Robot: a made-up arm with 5 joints. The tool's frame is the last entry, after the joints.
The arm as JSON. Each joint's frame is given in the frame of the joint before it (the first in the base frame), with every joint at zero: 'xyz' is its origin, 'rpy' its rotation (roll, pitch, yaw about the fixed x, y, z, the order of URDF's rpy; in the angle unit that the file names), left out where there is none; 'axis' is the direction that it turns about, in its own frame. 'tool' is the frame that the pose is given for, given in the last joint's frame.
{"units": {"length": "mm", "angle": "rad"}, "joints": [
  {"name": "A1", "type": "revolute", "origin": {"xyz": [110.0, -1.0, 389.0], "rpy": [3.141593, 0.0, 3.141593]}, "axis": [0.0, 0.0, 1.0]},
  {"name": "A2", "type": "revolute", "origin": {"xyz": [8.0, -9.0, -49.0], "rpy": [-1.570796, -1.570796, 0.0]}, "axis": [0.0, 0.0, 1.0]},
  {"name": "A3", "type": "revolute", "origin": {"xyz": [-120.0, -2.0, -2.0]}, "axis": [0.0, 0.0, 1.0]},
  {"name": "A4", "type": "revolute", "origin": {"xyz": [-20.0, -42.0, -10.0]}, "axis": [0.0, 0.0, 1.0]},
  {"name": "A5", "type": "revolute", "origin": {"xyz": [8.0, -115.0, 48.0], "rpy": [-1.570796, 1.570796, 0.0]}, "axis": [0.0, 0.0, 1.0]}
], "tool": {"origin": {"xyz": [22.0, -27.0, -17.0], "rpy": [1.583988, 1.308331, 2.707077]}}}
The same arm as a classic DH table. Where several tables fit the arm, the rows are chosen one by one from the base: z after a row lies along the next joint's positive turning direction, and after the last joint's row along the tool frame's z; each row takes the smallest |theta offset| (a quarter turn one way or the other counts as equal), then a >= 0, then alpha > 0; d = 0 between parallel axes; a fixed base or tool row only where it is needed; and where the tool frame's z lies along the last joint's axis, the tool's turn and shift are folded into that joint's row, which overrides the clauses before.
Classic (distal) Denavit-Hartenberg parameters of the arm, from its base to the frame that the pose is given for. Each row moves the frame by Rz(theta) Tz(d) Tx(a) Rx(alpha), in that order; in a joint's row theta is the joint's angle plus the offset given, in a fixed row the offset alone. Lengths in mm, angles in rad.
base (fixed): theta offset -0.0091  d 0.0  a 110.0  alpha 3.1416
A1: theta offset -0.0091  d -438.0  a -8.0  alpha 1.5708
A2: theta offset -1.5541  d 0.0  a 120.0  alpha 0.0000
A3: theta offset 1.1097  d 0.0  a 46.5  alpha 0.0000
A4: theta offset -1.1264  d 27.0  a -8.0  alpha 1.5708
A5: theta offset 1.1235  d -132.1  a -31.5  alpha 1.5742
tool (fixed): theta offset -1.3084  d -14.8  a 0.0  alpha 0.0000

